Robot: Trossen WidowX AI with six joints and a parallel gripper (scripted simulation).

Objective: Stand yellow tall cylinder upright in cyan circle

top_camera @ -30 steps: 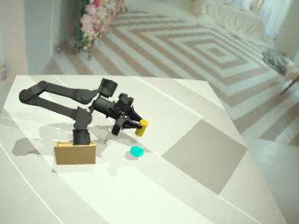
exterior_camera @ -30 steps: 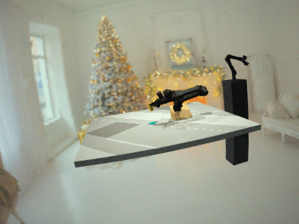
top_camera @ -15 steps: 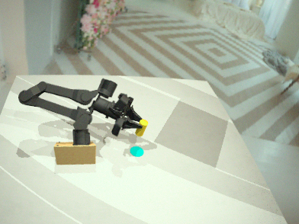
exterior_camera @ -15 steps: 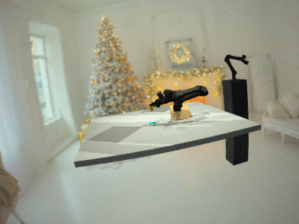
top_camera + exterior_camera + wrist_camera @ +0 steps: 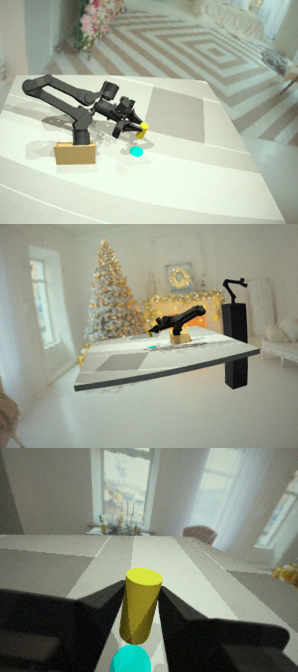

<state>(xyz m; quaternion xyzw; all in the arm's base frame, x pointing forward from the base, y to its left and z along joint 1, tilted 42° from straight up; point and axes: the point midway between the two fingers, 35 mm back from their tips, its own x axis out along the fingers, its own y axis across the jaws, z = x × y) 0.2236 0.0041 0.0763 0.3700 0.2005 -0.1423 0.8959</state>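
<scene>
Right now my gripper tip is 15 cm above the cyan circle and 1 cm past it. Also, from my gripper tip: yellow tall cylinder: 2 cm below.
</scene>
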